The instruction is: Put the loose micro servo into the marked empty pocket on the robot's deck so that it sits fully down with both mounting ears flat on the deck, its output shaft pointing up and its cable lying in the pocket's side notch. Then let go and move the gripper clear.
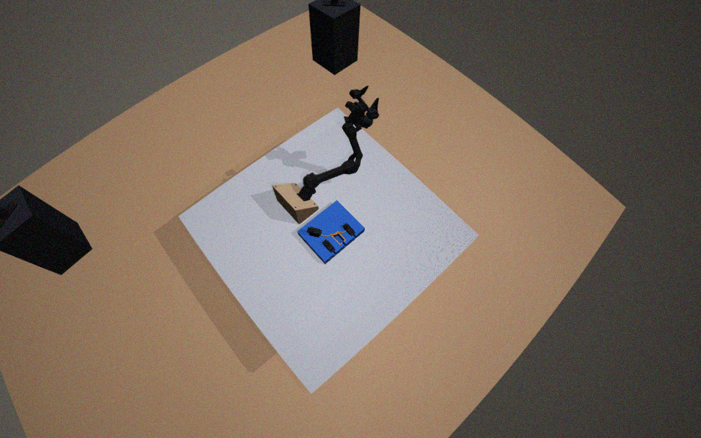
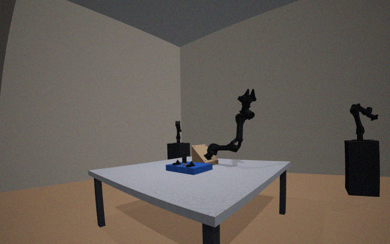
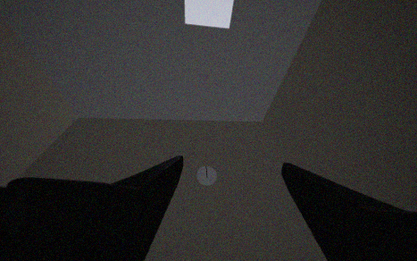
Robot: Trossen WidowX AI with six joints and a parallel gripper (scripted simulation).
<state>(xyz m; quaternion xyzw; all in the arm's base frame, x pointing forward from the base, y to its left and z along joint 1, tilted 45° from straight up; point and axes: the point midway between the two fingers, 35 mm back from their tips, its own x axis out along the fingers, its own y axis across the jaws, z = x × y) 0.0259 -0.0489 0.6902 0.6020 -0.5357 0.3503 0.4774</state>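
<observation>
Right now my gripper tip is 15 cm short of the deck, 48 cm to the left of it and 61 cm above it.
</observation>
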